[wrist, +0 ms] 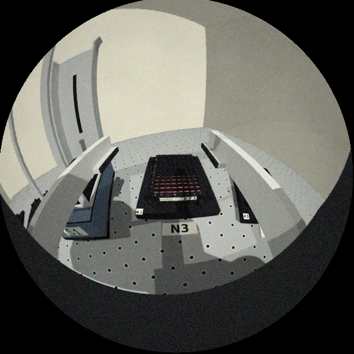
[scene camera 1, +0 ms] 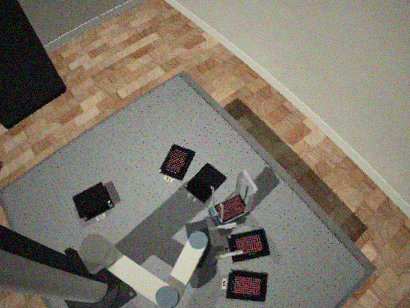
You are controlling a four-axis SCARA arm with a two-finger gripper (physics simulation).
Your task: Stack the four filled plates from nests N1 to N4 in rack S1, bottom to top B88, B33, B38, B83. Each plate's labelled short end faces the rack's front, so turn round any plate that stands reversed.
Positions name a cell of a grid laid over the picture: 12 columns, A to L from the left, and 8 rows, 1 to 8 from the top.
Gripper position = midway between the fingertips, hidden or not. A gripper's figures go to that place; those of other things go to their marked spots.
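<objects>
Distances from the lens: my gripper (wrist: F4) is 120 mm from the lens, a nest N3 (wrist: H5) is 160 mm from the lens, and a plate B33 (wrist: F5) is 180 mm from the lens.
</objects>
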